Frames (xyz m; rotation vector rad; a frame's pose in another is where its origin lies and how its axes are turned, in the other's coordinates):
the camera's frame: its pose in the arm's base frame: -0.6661 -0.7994 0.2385 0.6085 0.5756 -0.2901
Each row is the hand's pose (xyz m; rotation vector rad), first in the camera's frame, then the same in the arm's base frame.
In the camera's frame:
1: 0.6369 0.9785 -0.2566 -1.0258 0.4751 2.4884
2: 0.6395 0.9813 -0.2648 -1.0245 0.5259 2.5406
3: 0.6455 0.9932 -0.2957 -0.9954 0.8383 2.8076
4: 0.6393 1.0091 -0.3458 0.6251 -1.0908 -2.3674
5: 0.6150 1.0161 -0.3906 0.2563 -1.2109 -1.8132
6: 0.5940 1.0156 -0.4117 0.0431 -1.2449 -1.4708
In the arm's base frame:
1: 0.1476 0.0704 0.1371 -0.0004 -0.0016 2.3855
2: 0.1474 0.0774 0.1313 0.0017 0.0084 2.4501
3: 0.1442 0.1051 0.1124 0.0199 0.0834 2.8031
4: 0.1248 0.1487 0.0896 -0.0659 -0.2122 -2.8738
5: 0.0893 0.1837 0.0770 -0.1146 -0.2885 -2.2655
6: 0.0633 0.1981 0.0749 -0.1513 -0.3250 -1.8957

